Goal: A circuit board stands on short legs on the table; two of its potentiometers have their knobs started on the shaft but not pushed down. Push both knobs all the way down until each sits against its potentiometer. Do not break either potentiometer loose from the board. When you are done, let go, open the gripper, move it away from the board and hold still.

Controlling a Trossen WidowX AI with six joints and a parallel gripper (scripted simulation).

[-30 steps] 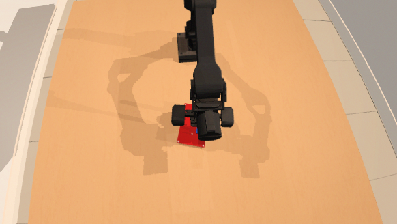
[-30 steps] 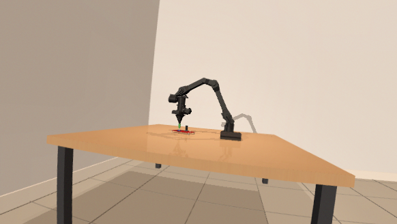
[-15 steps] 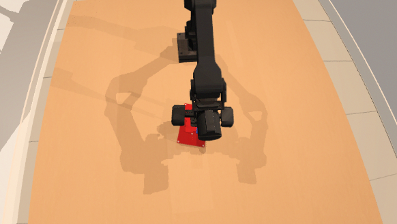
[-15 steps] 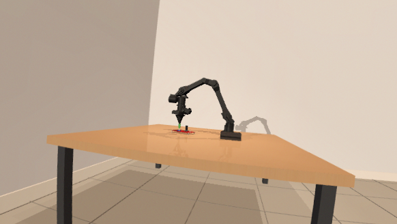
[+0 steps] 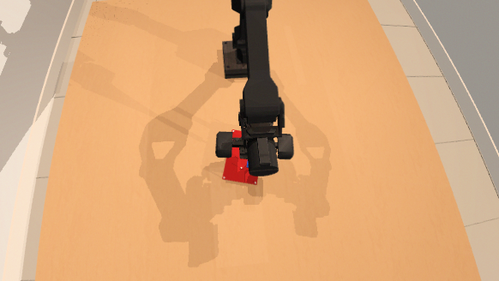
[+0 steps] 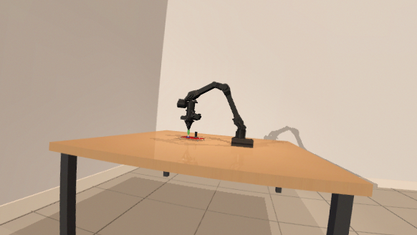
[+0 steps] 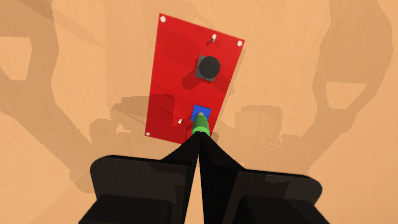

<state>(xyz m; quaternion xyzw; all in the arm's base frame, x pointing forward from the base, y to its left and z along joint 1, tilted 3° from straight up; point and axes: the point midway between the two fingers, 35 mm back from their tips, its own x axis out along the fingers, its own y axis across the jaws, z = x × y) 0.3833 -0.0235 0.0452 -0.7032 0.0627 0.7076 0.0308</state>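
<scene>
Now: gripper tip 2 cm above the green knob. The rest, counted from my gripper tip: black knob (6 cm behind, 3 cm below, 1 cm to the left).
</scene>
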